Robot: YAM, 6 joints.
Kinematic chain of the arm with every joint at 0, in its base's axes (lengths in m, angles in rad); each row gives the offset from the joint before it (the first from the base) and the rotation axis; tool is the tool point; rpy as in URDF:
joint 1: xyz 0 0 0.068 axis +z
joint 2: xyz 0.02 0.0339 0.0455 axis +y
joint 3: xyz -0.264 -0.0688 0 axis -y
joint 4: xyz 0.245 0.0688 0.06 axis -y
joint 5: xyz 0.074 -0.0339 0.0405 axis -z
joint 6: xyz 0.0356 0 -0.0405 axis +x
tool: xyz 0 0 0 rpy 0 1.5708 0
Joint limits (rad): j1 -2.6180..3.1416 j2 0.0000..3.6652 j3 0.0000..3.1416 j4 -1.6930..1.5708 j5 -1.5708..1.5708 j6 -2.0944..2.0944
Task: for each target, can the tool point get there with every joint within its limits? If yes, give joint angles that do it. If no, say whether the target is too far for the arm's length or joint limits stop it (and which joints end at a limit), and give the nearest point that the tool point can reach.
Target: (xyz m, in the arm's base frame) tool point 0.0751 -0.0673 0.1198
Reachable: yes | joints -1.0587 1.0138 0.2357 -0.8112 -1.1504 -0.2680
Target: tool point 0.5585 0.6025 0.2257
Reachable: no: too far | nearest point 0.4349 0.4692 0.2003 | short by 0.184 m
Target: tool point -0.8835 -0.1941 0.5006
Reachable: no: too far | nearest point -0.5871 -0.0170 0.3677 | short by 0.370 m
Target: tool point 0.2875 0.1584 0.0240
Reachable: yes | joints 0.5469 2.1152 0.7925 0.2708 0.4120 -0.1687
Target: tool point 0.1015 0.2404 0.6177
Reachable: yes | joints -2.1005 0.7479 2.3879 0.0302 1.2632 -1.2878
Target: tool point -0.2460 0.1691 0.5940
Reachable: yes | joints -0.5490 0.7454 2.7325 -0.7020 -0.4620 -0.3893
